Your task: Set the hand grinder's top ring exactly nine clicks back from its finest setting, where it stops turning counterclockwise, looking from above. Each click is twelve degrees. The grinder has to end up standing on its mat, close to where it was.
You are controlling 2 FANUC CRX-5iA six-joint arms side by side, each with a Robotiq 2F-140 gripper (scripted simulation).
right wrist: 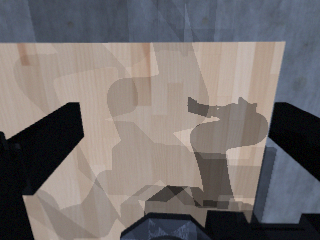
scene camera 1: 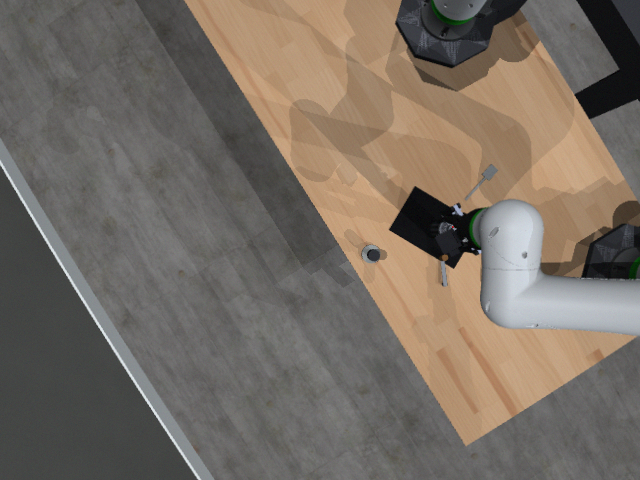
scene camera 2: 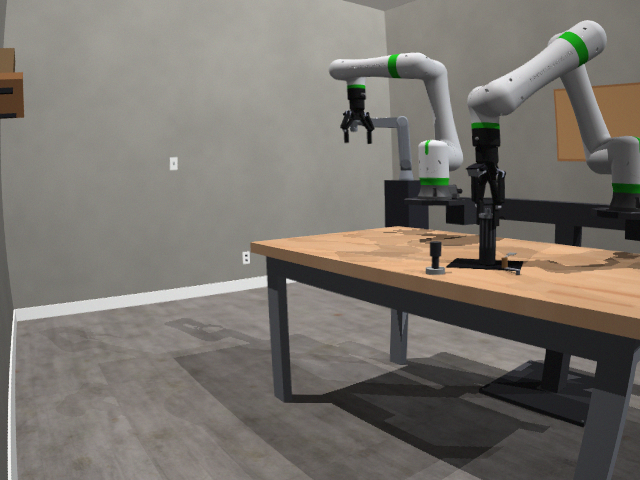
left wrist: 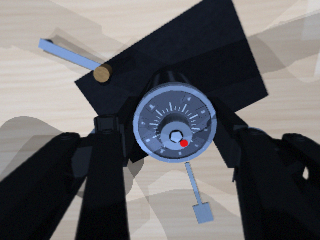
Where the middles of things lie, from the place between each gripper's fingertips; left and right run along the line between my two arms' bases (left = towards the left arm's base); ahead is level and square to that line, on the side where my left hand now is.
Now: the top ring (left wrist: 171, 97) right at my left hand. The rest, counted from my left hand: crank handle (left wrist: 102, 72): 5 cm ahead, 12 cm to the left, 14 cm below; black mat (scene camera 1: 420, 208): 15 cm below.
Right now the top ring is 37 cm ahead of my right hand (scene camera 2: 358, 143), 97 cm to the left of it and 30 cm below it. Round my right hand: crank handle 43 cm ahead, 110 cm to the left, 44 cm below; black mat 37 cm ahead, 97 cm to the left, 45 cm below.
